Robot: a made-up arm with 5 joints.
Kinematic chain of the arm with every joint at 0, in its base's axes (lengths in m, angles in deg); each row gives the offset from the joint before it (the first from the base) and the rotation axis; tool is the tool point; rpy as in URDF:
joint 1: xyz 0.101 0 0.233 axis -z
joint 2: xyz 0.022 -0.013 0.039 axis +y
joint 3: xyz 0.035 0 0.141 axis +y
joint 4: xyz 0.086 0 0.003 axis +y
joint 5: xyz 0.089 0.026 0 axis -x
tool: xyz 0 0 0 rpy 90 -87.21 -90
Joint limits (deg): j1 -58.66..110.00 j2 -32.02..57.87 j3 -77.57..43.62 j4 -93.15..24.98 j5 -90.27..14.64
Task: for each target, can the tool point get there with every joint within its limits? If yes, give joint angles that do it. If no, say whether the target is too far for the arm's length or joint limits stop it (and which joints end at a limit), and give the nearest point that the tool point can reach.
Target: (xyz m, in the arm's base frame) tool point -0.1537 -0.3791 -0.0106
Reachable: no: too far | nearest point 0.0193 -0.2624 0.1849 | short by 0.286 m
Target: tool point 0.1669 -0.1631 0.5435
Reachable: yes | joints 72.25 2.50 -42.23 -17.54 -68.90
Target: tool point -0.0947 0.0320 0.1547
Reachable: no: joint limits stop it (at a limit: joint 1, joint 2, joint 3, joint 4) | nearest point 0.0814 -0.0918 0.1609 | short by 0.215 m
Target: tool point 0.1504 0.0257 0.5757
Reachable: yes | joints -13.99 -4.21 -57.31 -48.68 -79.95
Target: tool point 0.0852 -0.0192 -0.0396
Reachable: no: joint limits stop it (at a limit: joint 1, joint 2, joint 3) | nearest point 0.0758 -0.1072 0.1513 | short by 0.210 m
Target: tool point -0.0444 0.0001 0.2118
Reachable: no: joint limits stop it (at a limit: joint 1, joint 2, joint 3, joint 4) | nearest point 0.0814 -0.0918 0.1609 | short by 0.164 m
